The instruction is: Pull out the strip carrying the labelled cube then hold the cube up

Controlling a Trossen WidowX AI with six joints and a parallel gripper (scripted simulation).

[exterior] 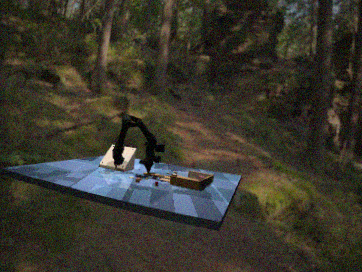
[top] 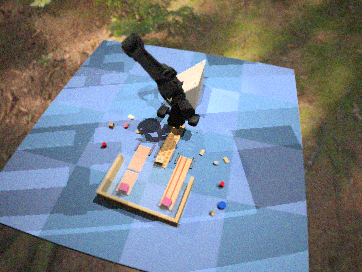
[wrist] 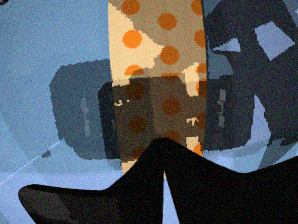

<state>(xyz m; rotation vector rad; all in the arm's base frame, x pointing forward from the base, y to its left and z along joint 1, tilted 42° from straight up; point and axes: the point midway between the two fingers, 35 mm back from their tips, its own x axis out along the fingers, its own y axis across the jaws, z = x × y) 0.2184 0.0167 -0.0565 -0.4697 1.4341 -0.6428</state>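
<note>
Right now the dotted strip is 100 mm ahead of my gripper tip and 10 mm to the right of it. Round my gripper tip: blue block: 340 mm ahead, 250 mm to the left.
</note>
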